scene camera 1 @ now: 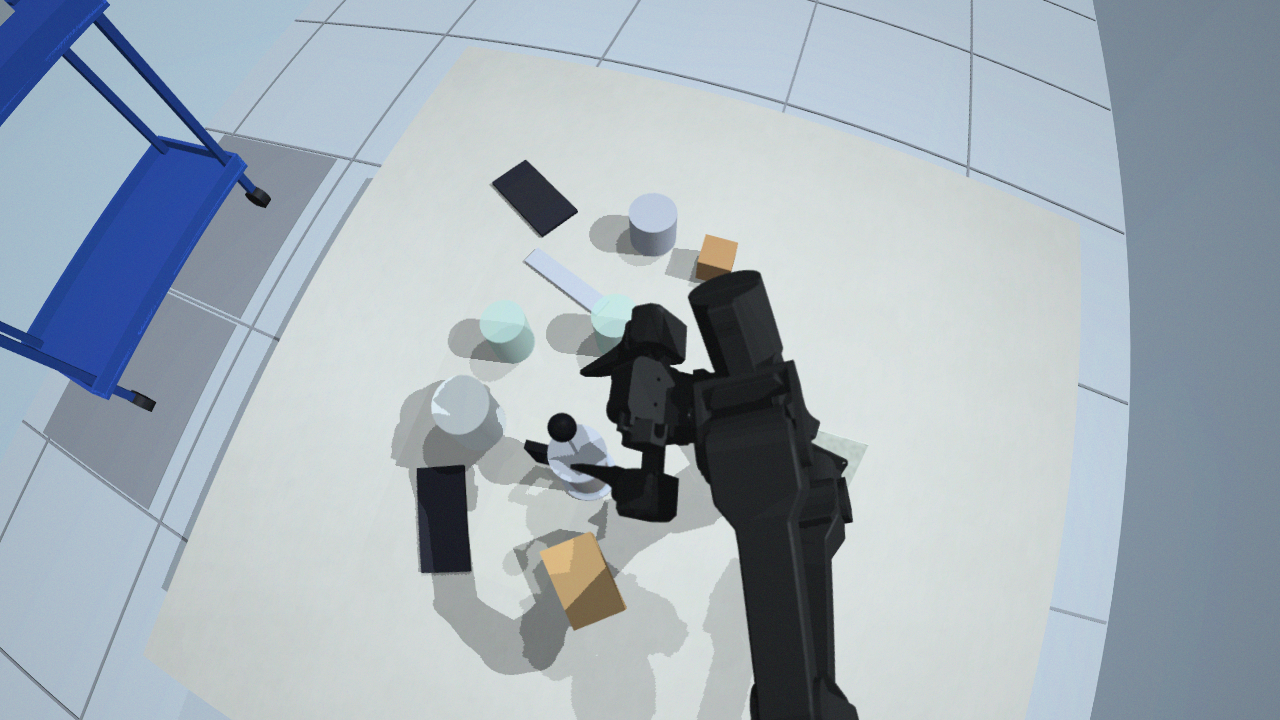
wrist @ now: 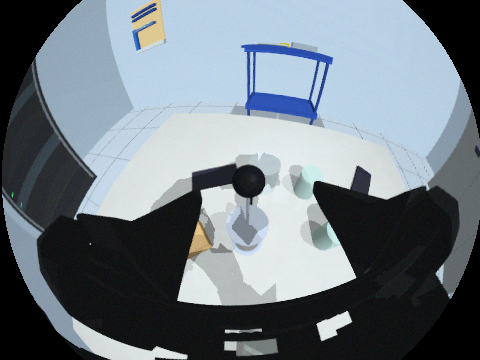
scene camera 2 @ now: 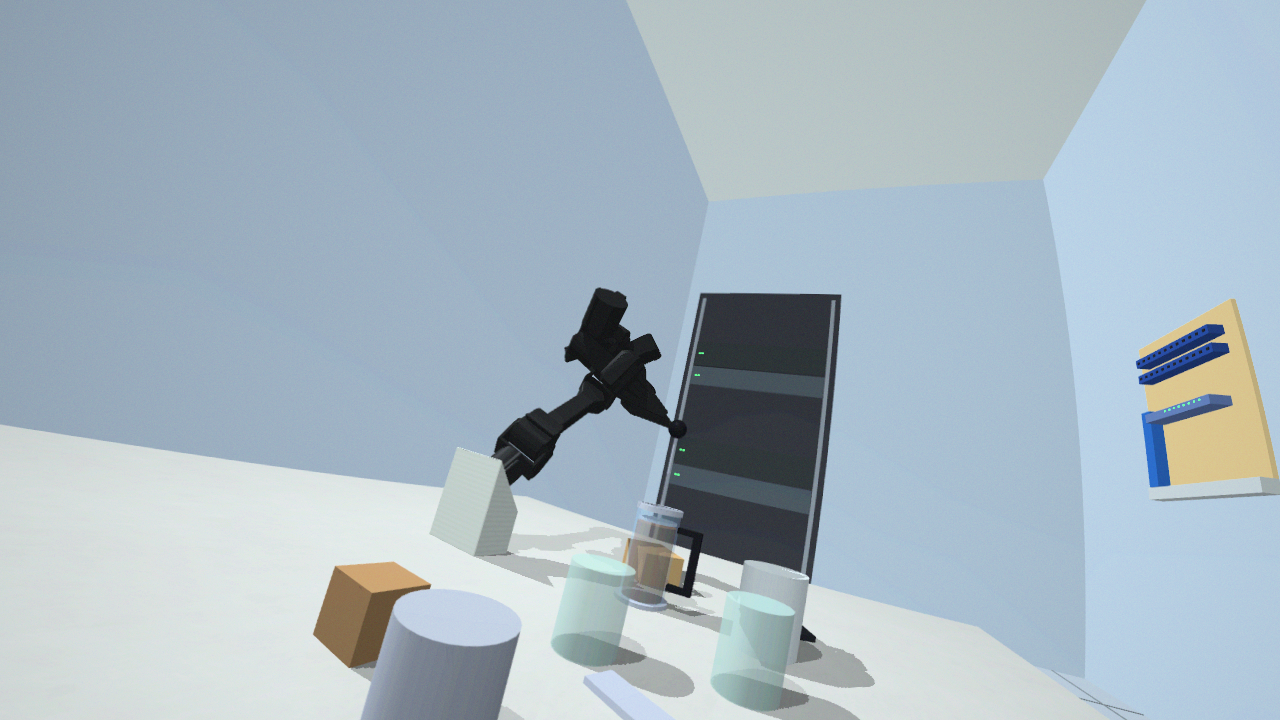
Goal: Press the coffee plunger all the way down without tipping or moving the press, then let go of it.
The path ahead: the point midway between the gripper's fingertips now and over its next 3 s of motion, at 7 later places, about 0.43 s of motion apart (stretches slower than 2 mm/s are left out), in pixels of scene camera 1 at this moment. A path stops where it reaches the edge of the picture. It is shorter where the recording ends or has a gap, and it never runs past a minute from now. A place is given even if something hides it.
The gripper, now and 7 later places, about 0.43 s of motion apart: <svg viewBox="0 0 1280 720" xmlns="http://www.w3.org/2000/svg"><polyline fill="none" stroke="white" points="577,419 562,422 554,427 553,426 551,425 550,423 549,424 547,426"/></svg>
